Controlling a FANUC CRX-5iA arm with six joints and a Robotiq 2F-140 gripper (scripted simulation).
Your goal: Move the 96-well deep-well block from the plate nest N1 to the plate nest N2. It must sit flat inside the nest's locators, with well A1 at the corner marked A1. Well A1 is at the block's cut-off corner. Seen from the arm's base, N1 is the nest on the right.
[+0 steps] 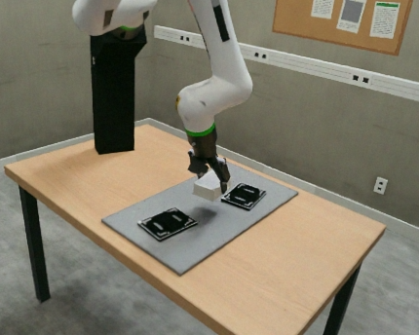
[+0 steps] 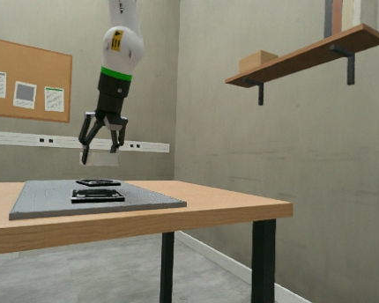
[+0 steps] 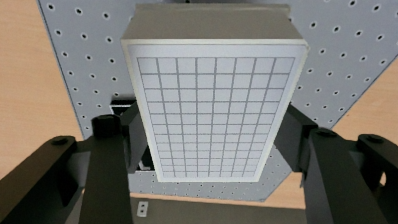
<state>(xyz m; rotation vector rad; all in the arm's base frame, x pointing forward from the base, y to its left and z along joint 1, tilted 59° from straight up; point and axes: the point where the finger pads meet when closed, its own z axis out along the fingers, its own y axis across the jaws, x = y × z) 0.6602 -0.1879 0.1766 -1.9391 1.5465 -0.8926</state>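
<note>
Right now my hand is 100 mm short of the black plate nest, 140 mm to the right of it and 110 mm above it. The rest, counted from my hand: white 96-well deep-well block: 10 mm below.
</note>
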